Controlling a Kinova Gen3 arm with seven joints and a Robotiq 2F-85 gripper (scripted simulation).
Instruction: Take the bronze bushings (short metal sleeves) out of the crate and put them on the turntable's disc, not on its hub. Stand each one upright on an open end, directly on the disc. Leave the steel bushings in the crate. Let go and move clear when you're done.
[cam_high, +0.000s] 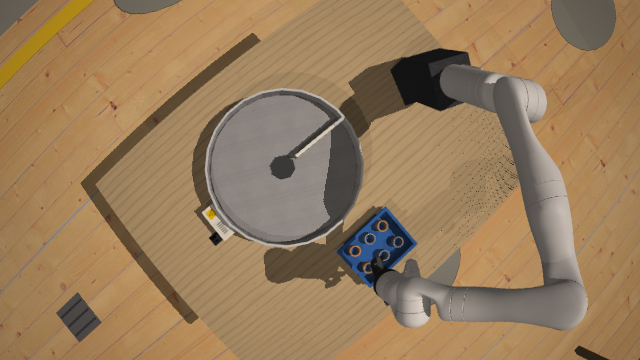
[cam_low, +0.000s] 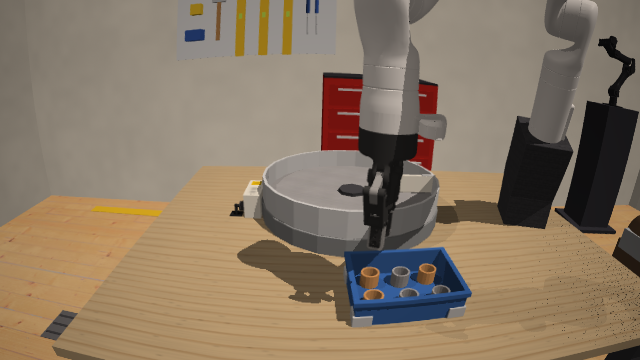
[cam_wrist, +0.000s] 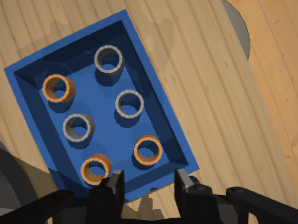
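The blue crate is 12 cm below my hand, 5 cm behind it and 4 cm to the right of it. Also, from my hand: grey turntable disc (37 cm to the right, 9 cm below, 6 cm ahead).
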